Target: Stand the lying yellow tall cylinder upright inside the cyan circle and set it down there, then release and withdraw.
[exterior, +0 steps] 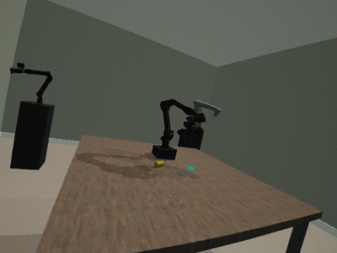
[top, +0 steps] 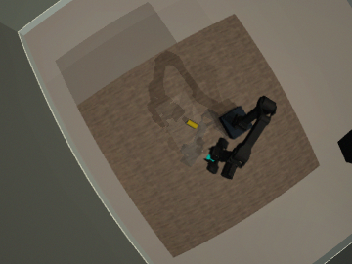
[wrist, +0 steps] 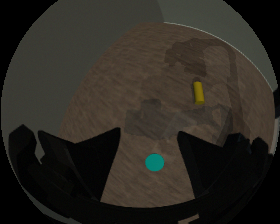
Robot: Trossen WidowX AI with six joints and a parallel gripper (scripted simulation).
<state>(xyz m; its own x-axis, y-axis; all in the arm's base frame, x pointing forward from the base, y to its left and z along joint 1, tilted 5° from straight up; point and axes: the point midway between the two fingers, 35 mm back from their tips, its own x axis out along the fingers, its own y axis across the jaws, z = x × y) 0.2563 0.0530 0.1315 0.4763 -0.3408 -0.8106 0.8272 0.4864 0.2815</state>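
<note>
Right now my gripper tip is 180 mm above the yellow tall cylinder, 170 mm to the left of it and 30 mm past it. Also, from my gripper tip: cyan circle (200 mm below, 90 mm to the left, 20 mm behind).
</note>
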